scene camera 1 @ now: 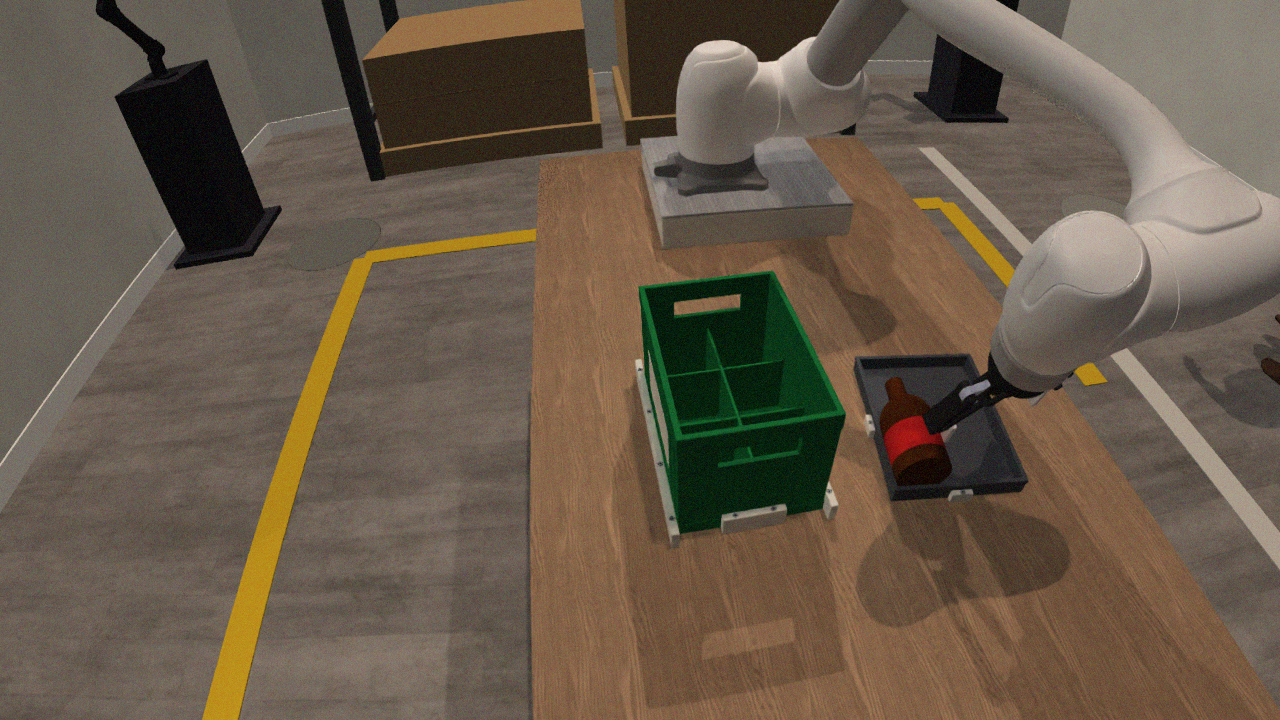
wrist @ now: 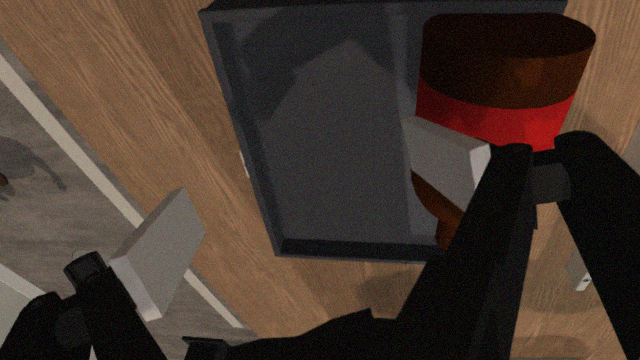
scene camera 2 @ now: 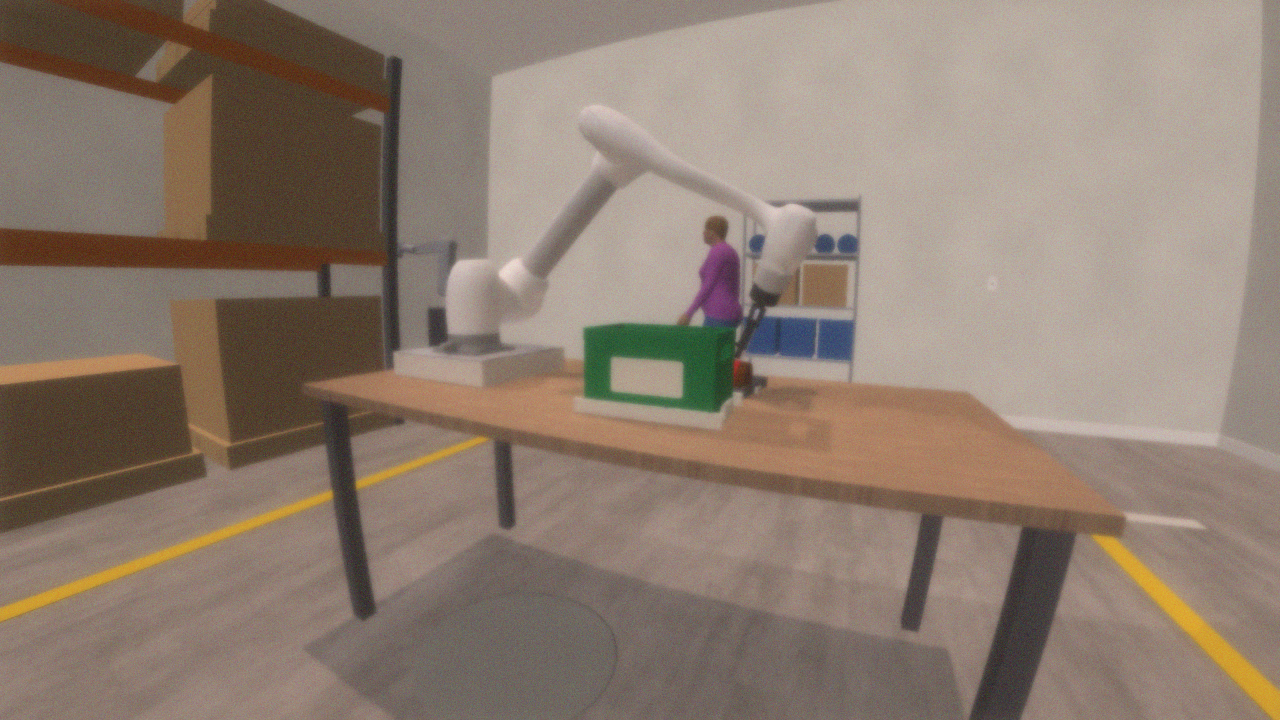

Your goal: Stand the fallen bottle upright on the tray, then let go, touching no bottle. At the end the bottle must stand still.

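Places are measured from the arm's base along level axes (x ahead, y left, z up), in millimetres.
Pixels of known places: gripper, fingertip midpoint: [scene camera 1: 986, 413] [wrist: 299, 177] [scene camera 2: 737, 357]; arm's base, origin of the base link: [scene camera 1: 716, 173] [scene camera 2: 474, 351].
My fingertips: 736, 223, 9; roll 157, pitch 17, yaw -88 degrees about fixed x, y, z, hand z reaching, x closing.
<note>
Ahead of a thing's pixels: the offset from my fingertips to its middle, as dx, dy, dz. "pt": to the spot under its first point. Level surfaces: height alone.
The brown bottle {-22, -100, -29} [scene camera 1: 914, 438] [scene camera 2: 742, 374] [wrist: 500, 122] with a red label lies on its side along the left part of the dark grey tray {pt -17, +33, -75} [scene camera 1: 984, 438] [wrist: 325, 175]. In scene camera 1 its neck points toward the robot's base and its bottom faces the camera. My gripper [scene camera 1: 941, 426] [wrist: 299, 177] is open and empty, slanting down over the tray. In the wrist view its right finger overlaps the bottle's side and hides part of the label and shoulder; I cannot tell whether they touch. The left finger is well away to the left.
A green crate {-85, -333, +7} [scene camera 1: 756, 483] [scene camera 2: 597, 376] with dividers stands left of the tray in scene camera 1, held by white brackets on the wooden table {dz -81} [scene camera 1: 590, 358] [scene camera 2: 895, 447]. The robot's base block [scene camera 1: 751, 223] is behind it. A person [scene camera 2: 718, 277] stands beyond the table.
</note>
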